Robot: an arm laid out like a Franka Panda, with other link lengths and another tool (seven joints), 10 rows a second.
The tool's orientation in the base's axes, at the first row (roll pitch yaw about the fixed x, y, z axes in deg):
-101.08, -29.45, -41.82
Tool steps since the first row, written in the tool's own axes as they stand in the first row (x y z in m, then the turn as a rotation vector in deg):
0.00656, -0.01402, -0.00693, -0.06, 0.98, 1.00
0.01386, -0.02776, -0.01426, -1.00, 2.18, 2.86
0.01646, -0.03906, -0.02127, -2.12, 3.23, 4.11
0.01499, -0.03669, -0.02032, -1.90, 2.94, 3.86
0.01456, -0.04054, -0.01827, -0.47, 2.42, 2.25
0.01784, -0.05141, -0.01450, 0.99, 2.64, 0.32
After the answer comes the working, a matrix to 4 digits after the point.
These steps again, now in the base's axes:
-0.00401, -0.00192, 0.01637, 0.91, 0.25, -1.03
-0.00777, -0.00467, 0.03292, 1.93, 1.48, -2.83
-0.01377, -0.00561, 0.04503, 2.35, 2.48, -4.49
-0.01349, -0.00523, 0.04212, 2.25, 2.32, -4.09
-0.01318, -0.00182, 0.04486, 1.89, 0.65, -2.68
-0.01083, 0.00385, 0.05513, 1.49, -1.59, -1.82

The tool's axes in the first row as the columns of a matrix, in the base's axes (rounded; the answer above uses it unrounded):
0.6489, 0.2314, 0.7248
-0.5806, -0.4649, 0.6683
0.4917, -0.8546, -0.1673

